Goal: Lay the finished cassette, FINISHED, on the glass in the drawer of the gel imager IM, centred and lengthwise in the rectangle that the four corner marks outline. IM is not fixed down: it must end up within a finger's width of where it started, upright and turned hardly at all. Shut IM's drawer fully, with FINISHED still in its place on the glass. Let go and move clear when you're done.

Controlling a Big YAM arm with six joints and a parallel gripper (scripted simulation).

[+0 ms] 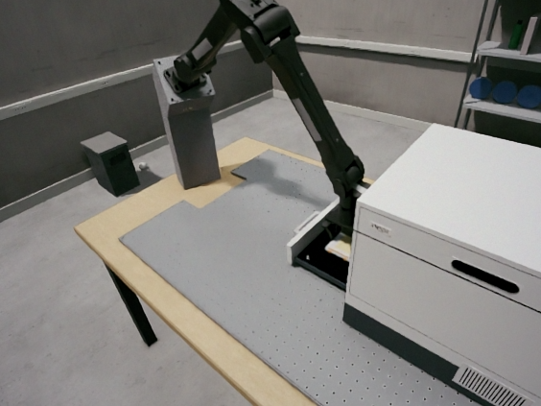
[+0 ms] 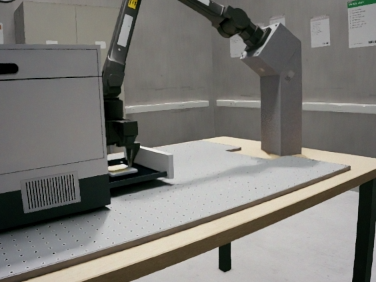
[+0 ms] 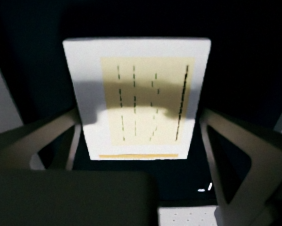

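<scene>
Now: hand 10 mm to the left of the cassette and 10 mm above it. Also, from my hand: drawer 10 mm ahead.
</scene>
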